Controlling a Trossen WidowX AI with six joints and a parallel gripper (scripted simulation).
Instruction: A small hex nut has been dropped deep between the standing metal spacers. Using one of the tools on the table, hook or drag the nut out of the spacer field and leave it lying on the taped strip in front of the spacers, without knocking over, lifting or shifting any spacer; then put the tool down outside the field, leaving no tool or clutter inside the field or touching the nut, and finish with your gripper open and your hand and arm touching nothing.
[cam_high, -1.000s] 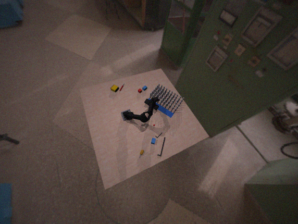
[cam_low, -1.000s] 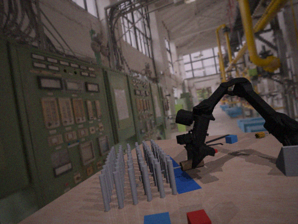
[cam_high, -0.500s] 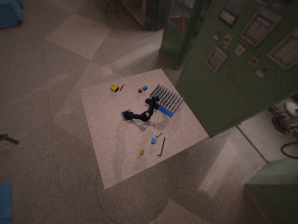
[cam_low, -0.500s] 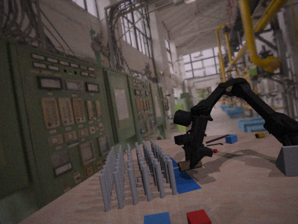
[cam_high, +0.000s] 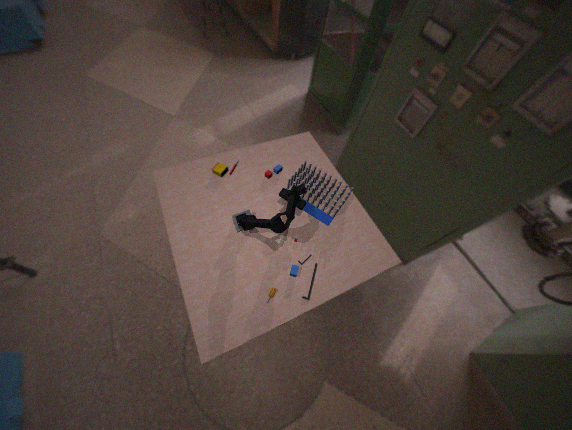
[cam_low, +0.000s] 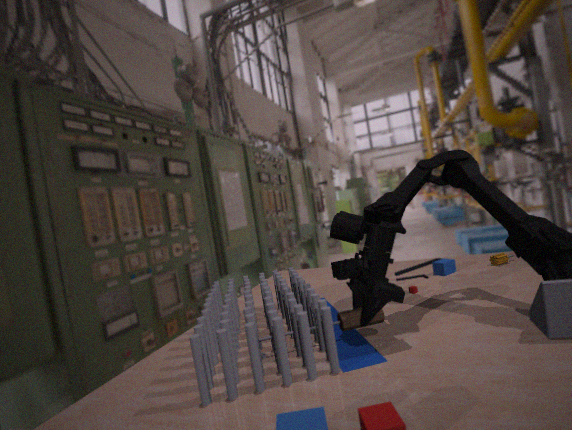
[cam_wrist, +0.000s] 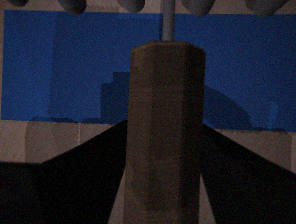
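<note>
My gripper tip is 80 mm short of the blue taped strip, 60 mm to the left of it and 30 mm above it. From my gripper tip the other things lie so: yellow scraper 390 mm behind, 500 mm to the right, 10 mm below; yellow block 370 mm behind, 460 mm to the left, 10 mm below; red cube 60 mm behind, 290 mm to the left, 10 mm below.
</note>
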